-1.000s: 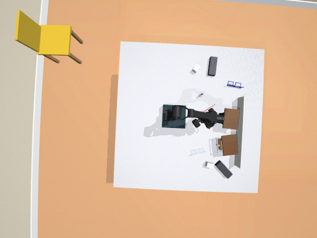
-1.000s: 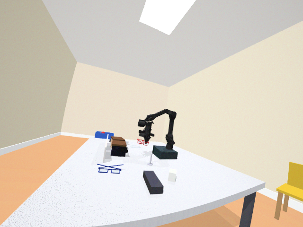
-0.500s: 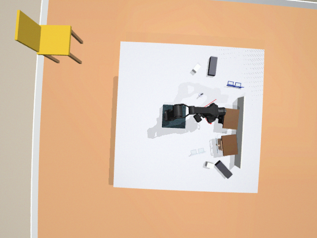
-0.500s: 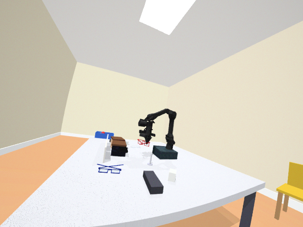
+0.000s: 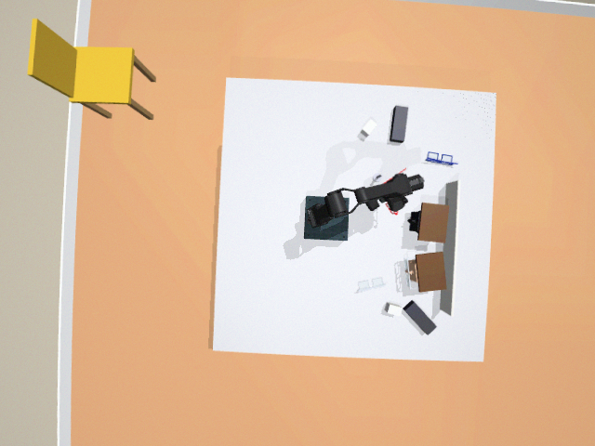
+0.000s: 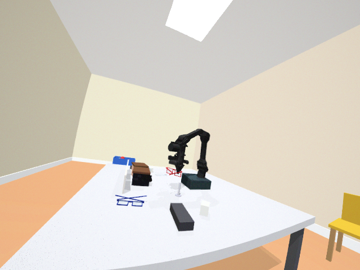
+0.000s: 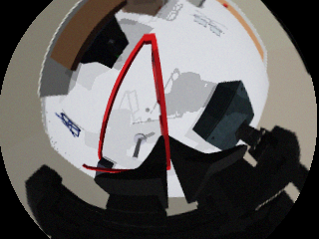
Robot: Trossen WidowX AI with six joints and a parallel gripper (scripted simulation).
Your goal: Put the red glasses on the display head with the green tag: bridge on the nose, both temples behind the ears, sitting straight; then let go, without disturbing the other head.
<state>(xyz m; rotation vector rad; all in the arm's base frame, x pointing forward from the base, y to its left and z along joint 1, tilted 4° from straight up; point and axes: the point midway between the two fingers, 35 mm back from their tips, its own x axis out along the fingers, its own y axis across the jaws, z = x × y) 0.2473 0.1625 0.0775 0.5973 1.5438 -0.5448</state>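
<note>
The upright pin is 100 mm below my gripper tip, 90 mm to the left of it and 10 mm behind it. From my gripper tip the other things lie so: grey panel (390 mm ahead, 140 mm to the right, 60 mm below); dark-faced display head (240 mm ahead, 60 mm to the right, 60 mm below); skin-toned display head (280 mm to the right, 280 mm ahead, 60 mm below).
</note>
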